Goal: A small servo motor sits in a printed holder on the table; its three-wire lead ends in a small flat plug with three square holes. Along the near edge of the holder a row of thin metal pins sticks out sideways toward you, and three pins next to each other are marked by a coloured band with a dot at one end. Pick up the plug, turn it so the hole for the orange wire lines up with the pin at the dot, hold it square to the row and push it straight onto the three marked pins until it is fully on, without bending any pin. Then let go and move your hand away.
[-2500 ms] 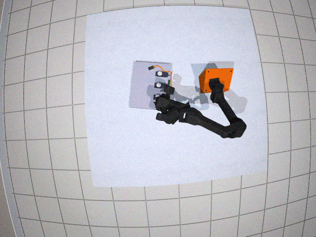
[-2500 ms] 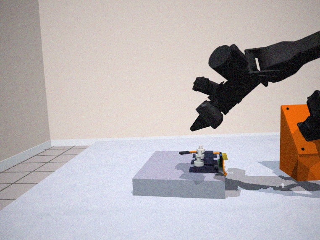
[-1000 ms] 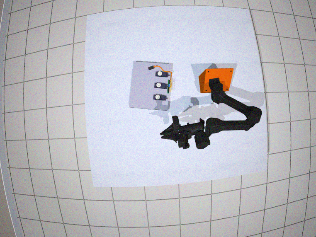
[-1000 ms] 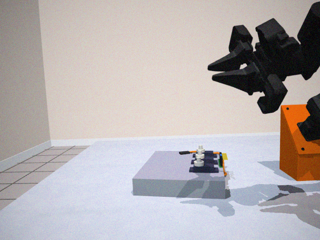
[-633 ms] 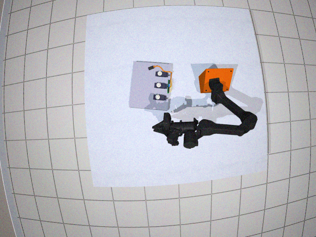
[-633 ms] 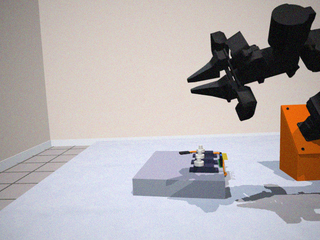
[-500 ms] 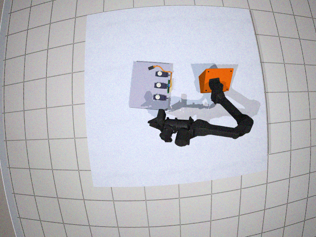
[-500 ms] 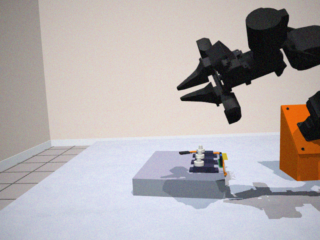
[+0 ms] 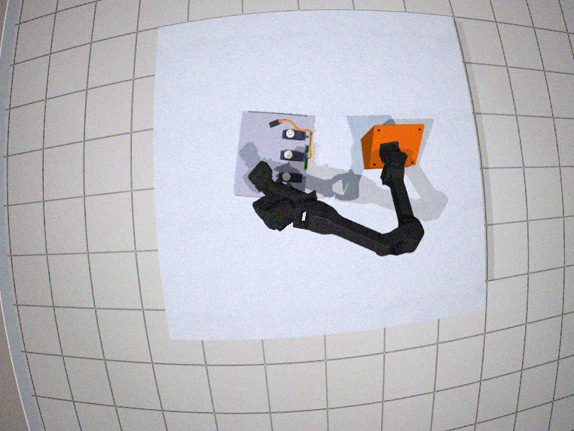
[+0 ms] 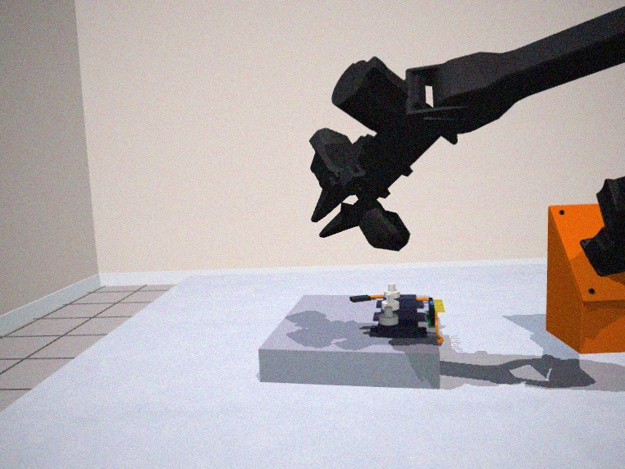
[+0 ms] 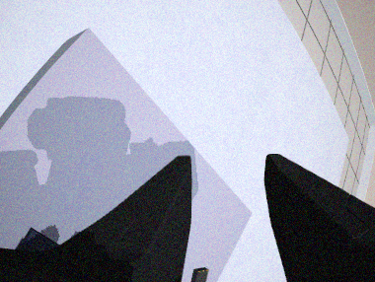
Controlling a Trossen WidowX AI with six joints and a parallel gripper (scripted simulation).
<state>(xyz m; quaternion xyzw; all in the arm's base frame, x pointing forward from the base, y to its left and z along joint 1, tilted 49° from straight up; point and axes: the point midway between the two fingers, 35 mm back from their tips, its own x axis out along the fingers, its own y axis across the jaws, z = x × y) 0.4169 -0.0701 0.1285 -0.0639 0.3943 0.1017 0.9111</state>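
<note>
Right now my gripper tip is 18 cm past the blue band, 7 cm to the left of it and 13 cm above it. Also, from my gripper tip: servo: 13 cm behind, 8 cm to the right, 16 cm below; grey printed holder: 3 cm behind, 11 cm to the right, 18 cm below; pale dot: 18 cm behind, 8 cm to the right, 13 cm below.
</note>
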